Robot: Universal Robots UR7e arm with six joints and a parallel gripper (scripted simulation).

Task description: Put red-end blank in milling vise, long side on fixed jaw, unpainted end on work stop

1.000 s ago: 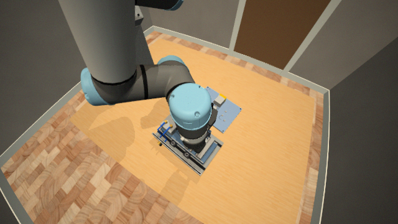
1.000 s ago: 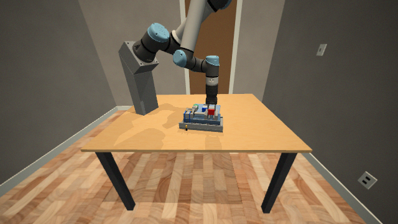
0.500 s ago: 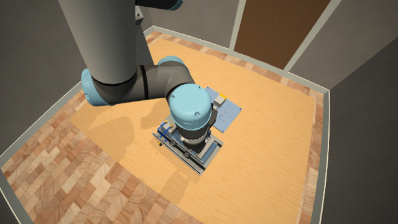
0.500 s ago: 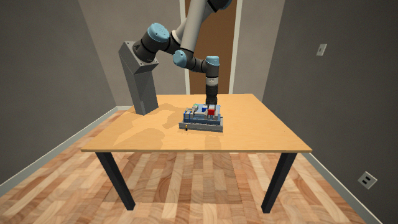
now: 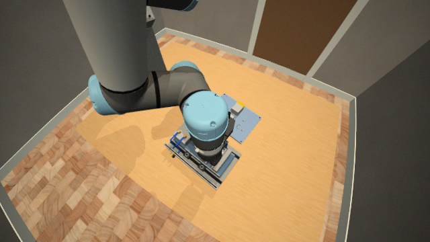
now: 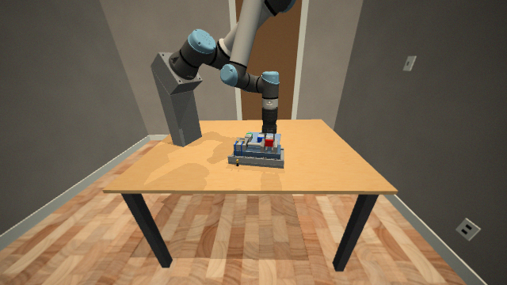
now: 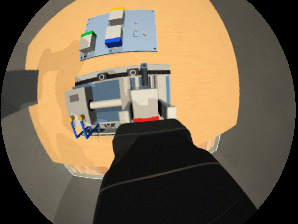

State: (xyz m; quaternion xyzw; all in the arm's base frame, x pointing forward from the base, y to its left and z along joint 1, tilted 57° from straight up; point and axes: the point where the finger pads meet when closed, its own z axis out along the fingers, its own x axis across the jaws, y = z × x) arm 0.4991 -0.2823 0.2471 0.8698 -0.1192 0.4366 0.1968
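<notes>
Right now the red-ended blank is 20 mm below my hand. From my hand the other things lie so: fixed jaw: 50 mm below, 30 mm ahead, 10 mm to the right; then milling vise: 90 mm below, 50 mm behind, 40 mm to the left; then work stop: 40 mm to the left, 40 mm below, 30 mm ahead.
</notes>
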